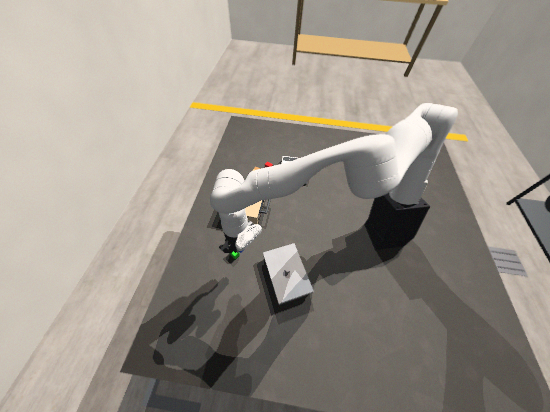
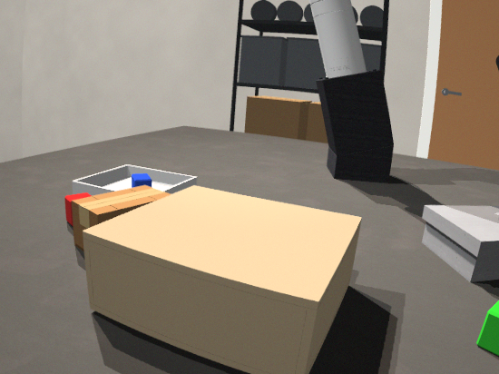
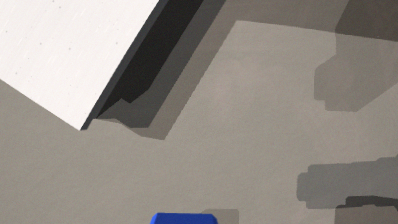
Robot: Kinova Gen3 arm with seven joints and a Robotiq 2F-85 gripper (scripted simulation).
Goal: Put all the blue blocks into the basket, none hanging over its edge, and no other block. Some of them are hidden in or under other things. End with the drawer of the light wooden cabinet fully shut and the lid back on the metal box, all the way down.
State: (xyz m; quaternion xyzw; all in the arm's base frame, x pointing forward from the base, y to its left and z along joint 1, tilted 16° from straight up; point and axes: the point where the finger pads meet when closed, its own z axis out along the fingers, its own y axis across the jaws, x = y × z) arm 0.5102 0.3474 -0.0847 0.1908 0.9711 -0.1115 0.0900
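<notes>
The basket lies 53 cm to the right of my hand, 15 cm below it and 6 cm behind it. From my hand the other things lie so: grey metal box (18 cm behind, 13 cm below, 1 cm to the right); lid (18 cm behind, 11 cm below, 1 cm to the right); drawer (25 cm to the right, 13 cm below, 8 cm ahead).
</notes>
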